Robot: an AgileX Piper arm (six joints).
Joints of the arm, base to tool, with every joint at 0 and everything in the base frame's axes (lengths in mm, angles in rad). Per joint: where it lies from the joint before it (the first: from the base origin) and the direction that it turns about. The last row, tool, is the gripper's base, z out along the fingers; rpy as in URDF.
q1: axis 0 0 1 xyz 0 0 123
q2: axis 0 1 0 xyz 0 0 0
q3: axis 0 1 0 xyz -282.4 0 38.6
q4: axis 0.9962 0 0.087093 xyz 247.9 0 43.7
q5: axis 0 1 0 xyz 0 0 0
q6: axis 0.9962 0 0.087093 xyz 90.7 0 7.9
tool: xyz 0 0 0 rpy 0 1.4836 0
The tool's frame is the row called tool.
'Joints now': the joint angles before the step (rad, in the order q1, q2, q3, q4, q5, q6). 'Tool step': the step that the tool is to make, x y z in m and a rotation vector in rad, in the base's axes. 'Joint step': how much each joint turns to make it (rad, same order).
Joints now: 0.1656 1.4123 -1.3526 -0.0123 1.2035 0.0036
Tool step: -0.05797 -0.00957 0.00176 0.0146 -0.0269 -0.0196
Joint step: 0.0000 -0.2128 0.1787 0.0015 0.0054 0.0213
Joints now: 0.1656 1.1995 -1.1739 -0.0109 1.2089 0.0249
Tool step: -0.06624 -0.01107 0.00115 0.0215 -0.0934 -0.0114
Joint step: 0.0000 -0.2642 0.1661 0.0000 0.0025 0.0128
